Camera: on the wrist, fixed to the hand. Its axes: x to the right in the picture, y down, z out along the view.
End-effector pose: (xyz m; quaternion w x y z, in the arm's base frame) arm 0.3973 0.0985 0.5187 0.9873 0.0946 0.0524 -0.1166
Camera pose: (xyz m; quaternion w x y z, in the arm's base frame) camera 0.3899 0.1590 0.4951 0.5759 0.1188 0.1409 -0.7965
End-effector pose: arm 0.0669 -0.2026 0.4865 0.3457 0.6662 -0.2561 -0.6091
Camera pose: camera 0.1041 -0.2166 0.5384 0.2539 -0.6984 -0.2725 0.6112
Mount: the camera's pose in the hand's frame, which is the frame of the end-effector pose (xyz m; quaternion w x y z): -0.0175 0.0519 -0.0357 0.6800 0.0881 0.0474 -0.7263
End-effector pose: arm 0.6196 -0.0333 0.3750 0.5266 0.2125 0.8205 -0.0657
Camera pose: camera 0.6176 0.0204 0.4122 0.2528 -0.4019 0.7315 -0.4894
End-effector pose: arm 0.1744 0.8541 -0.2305 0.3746 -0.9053 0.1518 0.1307
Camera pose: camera 0.1433 0.7966 -0.2330 0.4222 -0.6991 -0.5250 -0.2395
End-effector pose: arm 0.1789 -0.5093 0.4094 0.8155 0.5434 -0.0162 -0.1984
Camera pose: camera 0.1873 -0.4548 0.4444 0.3634 0.4626 0.4049 -0.7001
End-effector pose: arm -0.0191 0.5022 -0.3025 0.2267 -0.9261 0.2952 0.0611
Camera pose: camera -0.0640 0.4575 -0.2863 0.2661 -0.8271 -0.4558 -0.1930
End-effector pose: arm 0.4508 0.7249 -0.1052 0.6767 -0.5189 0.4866 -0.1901
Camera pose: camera 0.3994 0.7400 -0.1427 0.3447 -0.6376 -0.0307 -0.6882
